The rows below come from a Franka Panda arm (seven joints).
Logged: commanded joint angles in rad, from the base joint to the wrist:
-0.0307, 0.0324, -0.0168, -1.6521, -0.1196, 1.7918, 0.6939
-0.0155, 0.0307, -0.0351, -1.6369, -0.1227, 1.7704, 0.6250
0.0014, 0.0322, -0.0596, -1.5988, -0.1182, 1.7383, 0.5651
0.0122, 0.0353, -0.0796, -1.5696, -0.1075, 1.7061, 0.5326
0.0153, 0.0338, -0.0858, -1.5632, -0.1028, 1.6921, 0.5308
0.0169, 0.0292, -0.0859, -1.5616, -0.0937, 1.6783, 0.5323
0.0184, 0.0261, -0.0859, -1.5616, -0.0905, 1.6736, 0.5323
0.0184, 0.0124, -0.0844, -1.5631, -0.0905, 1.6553, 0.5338
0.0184, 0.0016, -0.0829, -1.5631, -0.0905, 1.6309, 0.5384
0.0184, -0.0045, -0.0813, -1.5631, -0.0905, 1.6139, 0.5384
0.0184, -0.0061, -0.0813, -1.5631, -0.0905, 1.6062, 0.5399
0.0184, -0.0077, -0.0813, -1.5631, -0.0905, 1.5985, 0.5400
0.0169, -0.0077, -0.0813, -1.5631, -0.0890, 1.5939, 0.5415
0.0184, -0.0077, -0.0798, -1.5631, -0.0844, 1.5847, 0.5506
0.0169, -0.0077, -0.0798, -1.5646, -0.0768, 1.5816, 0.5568
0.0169, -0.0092, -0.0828, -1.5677, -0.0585, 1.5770, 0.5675
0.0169, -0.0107, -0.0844, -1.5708, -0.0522, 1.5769, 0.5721
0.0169, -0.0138, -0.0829, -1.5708, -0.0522, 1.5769, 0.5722
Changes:
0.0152, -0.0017, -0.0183, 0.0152, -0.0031, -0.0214, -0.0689
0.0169, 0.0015, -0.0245, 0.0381, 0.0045, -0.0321, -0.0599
0.0108, 0.0031, -0.0200, 0.0292, 0.0107, -0.0322, -0.0325
0.0031, -0.0015, -0.0062, 0.0064, 0.0047, -0.0140, -0.0018
0.0016, -0.0046, -0.0001, 0.0016, 0.0091, -0.0138, 0.0015
0.0015, -0.0031, 0.0000, 0.0000, 0.0032, -0.0047, 0.0000
0.0000, -0.0137, 0.0015, -0.0015, 0.0000, -0.0183, 0.0015
0.0000, -0.0108, 0.0015, 0.0000, 0.0000, -0.0244, 0.0046
0.0000, -0.0061, 0.0016, 0.0000, 0.0000, -0.0170, 0.0000
0.0000, -0.0016, 0.0000, 0.0000, 0.0000, -0.0077, 0.0015
0.0000, -0.0016, 0.0000, 0.0000, 0.0000, -0.0077, 0.0001
-0.0015, 0.0000, 0.0000, 0.0000, 0.0015, -0.0046, 0.0015
0.0015, 0.0000, 0.0015, 0.0000, 0.0046, -0.0092, 0.0091
-0.0015, 0.0000, 0.0000, -0.0015, 0.0076, -0.0031, 0.0062
0.0000, -0.0015, -0.0030, -0.0031, 0.0183, -0.0046, 0.0107
0.0000, -0.0015, -0.0016, -0.0031, 0.0063, -0.0001, 0.0046
0.0000, -0.0031, 0.0015, 0.0000, 0.0000, 0.0000, 0.0001

